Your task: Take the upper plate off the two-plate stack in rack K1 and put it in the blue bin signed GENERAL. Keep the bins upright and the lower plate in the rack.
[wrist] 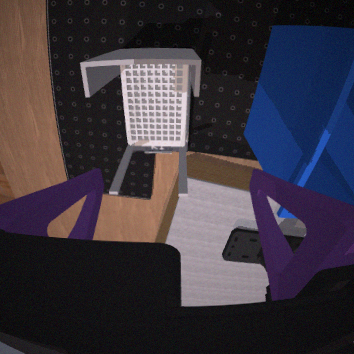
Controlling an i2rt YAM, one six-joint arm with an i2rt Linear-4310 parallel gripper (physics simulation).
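Places are measured from the arm's base along level axes (x down, y back, z left), in millimetres.
Where they show: gripper, fingertip midpoint: (176, 176).
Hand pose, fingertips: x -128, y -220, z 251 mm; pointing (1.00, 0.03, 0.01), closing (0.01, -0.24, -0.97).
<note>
Things, the pixels of their top centre, and the offset from my fingertips. "spot": a spot on its surface instead. Level surfaces: height alone.
- grey rack K1, surface spot: (145, 54) spot: dx +99, dy -52, dz +43 mm
- blue bin, surface spot: (295, 85) spot: dx +106, dy -66, dz -107 mm
- black perforated mat, its level: dx +212 mm
A white plate with a grid of square wells (155, 105) lies in the grey rack K1 (145, 54), left of centre in the upper half of the wrist view. The K1 label is at its near edge. The grid face shows; whether a second plate lies under it cannot be told. Two grey rack arms reach toward the camera. Part of the blue bin (295, 85) shows at the right; its GENERAL sign does not show. My gripper (176, 176) is open, with nothing between its purple fingers. The fingertips appear below the plate in the view, one on each side, apart from it.
A black perforated mat (225, 95) lies under the rack, with a wooden strip (22, 90) along its left. A pale grey block top (215, 215) lies below the rack, bearing a black slotted part (242, 245) near the right finger. The blue bin rises close beyond that finger.
</note>
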